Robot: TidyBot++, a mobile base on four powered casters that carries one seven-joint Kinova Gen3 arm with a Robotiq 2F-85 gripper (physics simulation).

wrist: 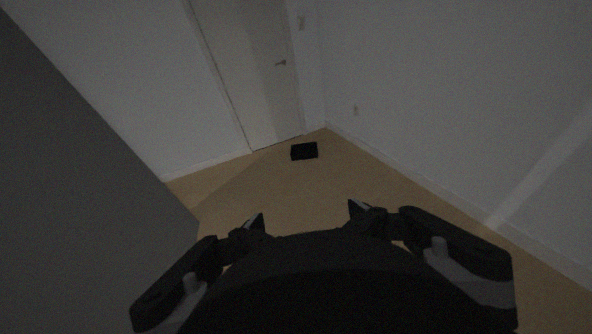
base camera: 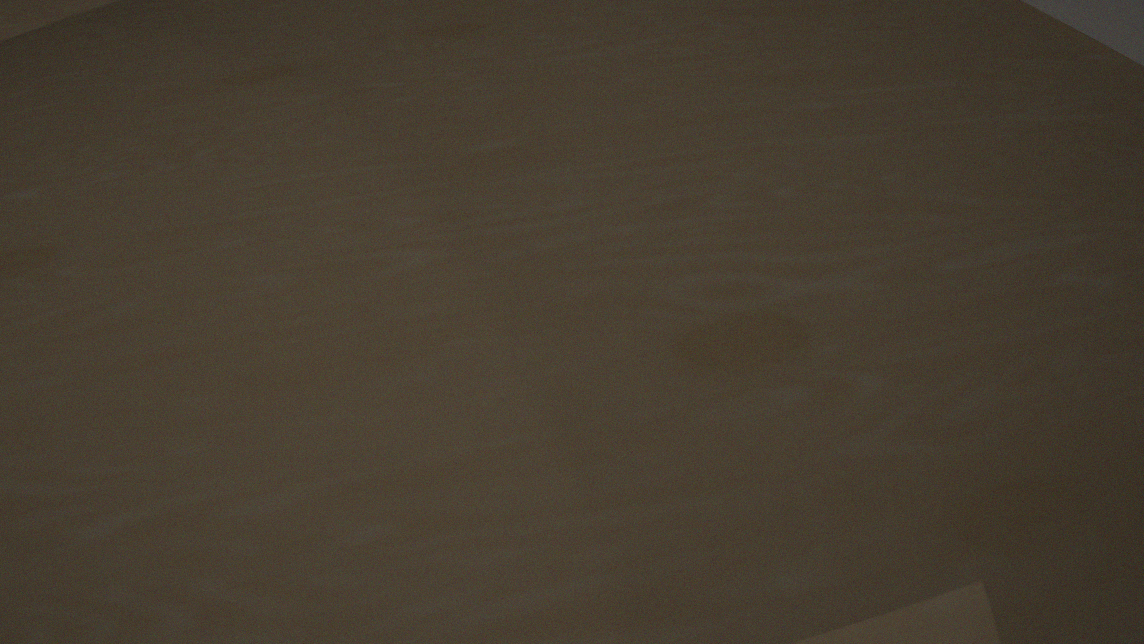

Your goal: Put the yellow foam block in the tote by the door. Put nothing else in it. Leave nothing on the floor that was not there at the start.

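Frame: origin at the arm's base, x right, y down, z ahead, level; centimetres.
Seen in the pictures: gripper, between the fingertips: [wrist: 306,215].
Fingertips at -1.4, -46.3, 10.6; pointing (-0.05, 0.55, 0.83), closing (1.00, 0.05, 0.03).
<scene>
Pixels of each thing's top centre, then the offset from my fingertips to it, as dx, dy, dz. "pt": a spot on its surface instead. Level surfaces: height alone.
- black box-like thing, centre of its top: [wrist: 303,147] +0.6, +75.9, +149.6
- wooden floor, height of its surface: dy +85.9
- pale wall piece, a spot on its surface: [base camera: 1104,20] pt +74.9, +82.9, +101.0
A black box-like thing [wrist: 304,151], perhaps the tote, stands on the floor near the door [wrist: 255,75] in the wrist view, close to the room's corner. It is too dark to see inside it. My gripper [wrist: 306,215] is open, with its fingers wide apart and no object between them. The black thing lies well beyond the fingertips, a little above the middle of the gap in the picture. The yellow foam block does not show in either view.
A dark grey upright panel [wrist: 85,200] fills the left of the wrist view. A light wall [wrist: 450,90] runs along the right and meets the door wall at the corner. The base camera shows wooden floor [base camera: 480,320], partly in shadow, with a pale wall piece [base camera: 1104,20] at upper right.
</scene>
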